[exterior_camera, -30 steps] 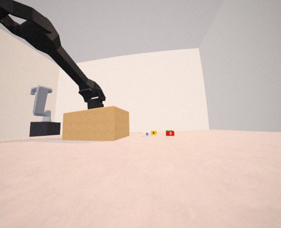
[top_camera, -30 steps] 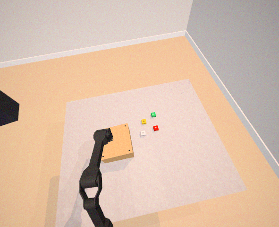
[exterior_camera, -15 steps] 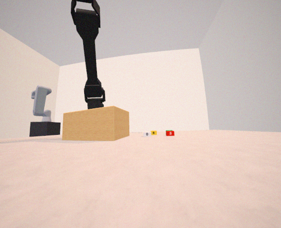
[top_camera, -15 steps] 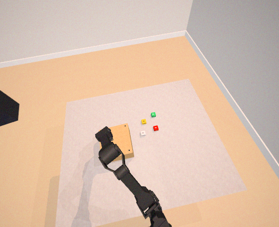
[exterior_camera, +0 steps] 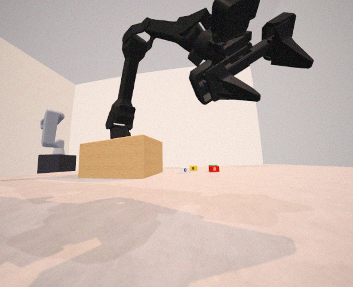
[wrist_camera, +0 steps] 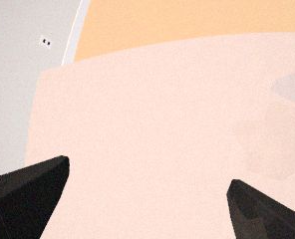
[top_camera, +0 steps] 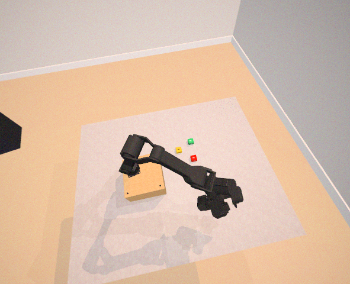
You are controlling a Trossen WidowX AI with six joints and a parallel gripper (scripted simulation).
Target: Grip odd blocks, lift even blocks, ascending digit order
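The white block is 100 mm behind my gripper tip, 320 mm to the left of it and 130 mm below it. From my gripper tip the other things lie so: green block 30 mm ahead, 440 mm to the left, 130 mm below; yellow block 60 mm behind, 410 mm to the left, 130 mm below; red block 330 mm to the left, 130 mm below.
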